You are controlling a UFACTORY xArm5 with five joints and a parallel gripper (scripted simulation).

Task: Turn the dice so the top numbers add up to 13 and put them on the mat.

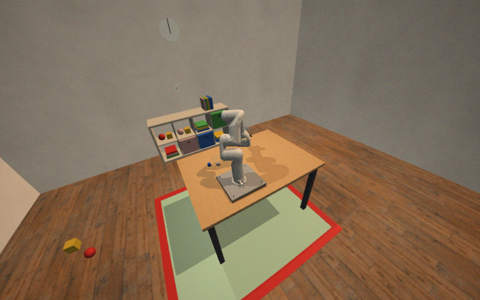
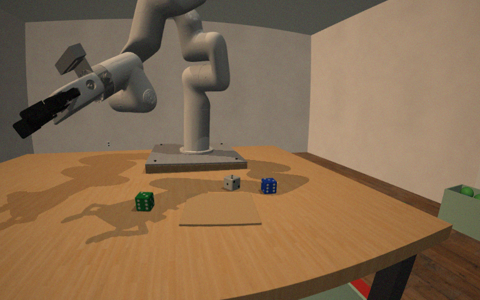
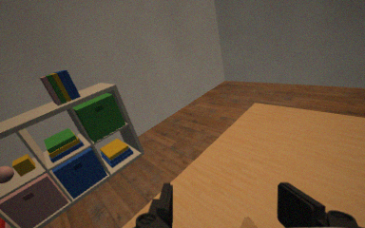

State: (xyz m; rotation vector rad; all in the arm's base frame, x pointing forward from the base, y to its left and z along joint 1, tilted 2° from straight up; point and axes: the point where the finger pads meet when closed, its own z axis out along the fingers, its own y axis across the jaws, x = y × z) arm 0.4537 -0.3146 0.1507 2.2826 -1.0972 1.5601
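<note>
The white die is 390 mm to the left of my hand, 160 mm below it and 140 mm behind it. Round my hand: green die 190 mm to the left, 160 mm below, 50 mm behind; then blue die 470 mm to the left, 160 mm below, 100 mm behind; then tan mat 340 mm to the left, 170 mm below, 30 mm behind.
</note>
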